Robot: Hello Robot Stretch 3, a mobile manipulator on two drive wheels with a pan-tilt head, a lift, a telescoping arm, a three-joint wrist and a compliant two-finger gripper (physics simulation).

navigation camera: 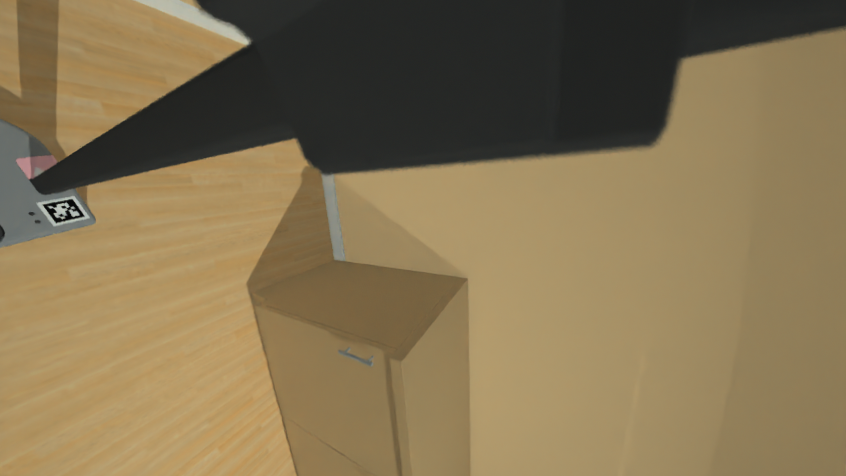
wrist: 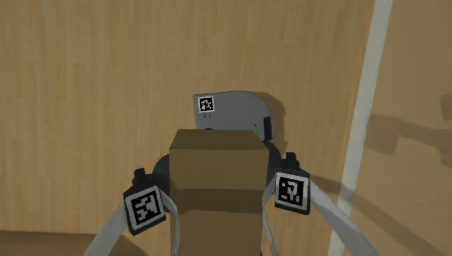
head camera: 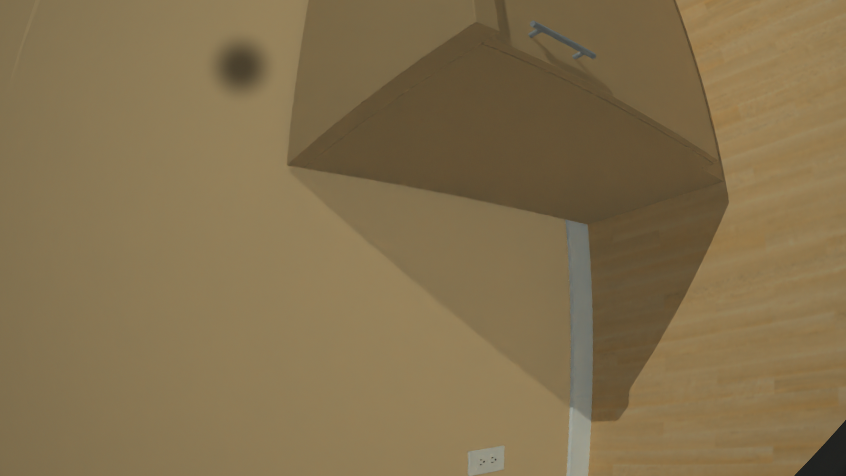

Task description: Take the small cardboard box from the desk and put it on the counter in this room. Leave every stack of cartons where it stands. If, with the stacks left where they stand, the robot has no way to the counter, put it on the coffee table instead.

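Frame: origin at the robot's base, x ahead, y left, z up, level; centimetres.
Where they show: gripper, fingertip midpoint: (wrist: 216, 166).
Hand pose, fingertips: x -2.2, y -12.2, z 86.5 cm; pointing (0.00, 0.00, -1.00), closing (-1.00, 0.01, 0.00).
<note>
After its pixels a point has its place.
The small cardboard box (wrist: 216, 225) {x -1.8, y -9.6, z 90.3 cm} is between the two fingers of my gripper (wrist: 216, 166) {x -2.2, y -12.3, z 86.5 cm} in the wrist view, its sides touching both. The gripper is shut on it, and the box is held high over the floor. A tan cabinet with bar handles, which looks like the counter, stands against the wall. The head view shows this counter (head camera: 502, 130) {x 56.1, y 63.5, z 65.2 cm} at the upper middle, tilted, with its dark end panel facing me. The navigation view shows the counter (navigation camera: 360, 301) {x 55.5, y 60.6, z 56.7 cm} at the lower middle. The desk, the coffee table and the carton stacks do not show in the head or navigation views.
My grey base (wrist: 230, 110) {x -9.3, y -9.8, z 16.0 cm} (navigation camera: 23, 183) {x -7.8, y 10.3, z 16.0 cm} is on the wood floor (wrist: 100, 100) {x 46.2, y -18.3, z 0.0 cm}. A large black shape (navigation camera: 473, 76), seemingly part of my own body, covers the top of the navigation view. A white baseboard (head camera: 580, 325) {x 33.5, y 103.4, z 5.9 cm} (wrist: 362, 100) {x -70.8, y -7.3, z 4.2 cm} runs along the wall (head camera: 236, 296) {x 36.3, y 104.2, z 100.3 cm}. A brown surface (wrist: 45, 245) {x 70.5, y 37.5, z 16.0 cm} shows at the wrist view's lower left.
</note>
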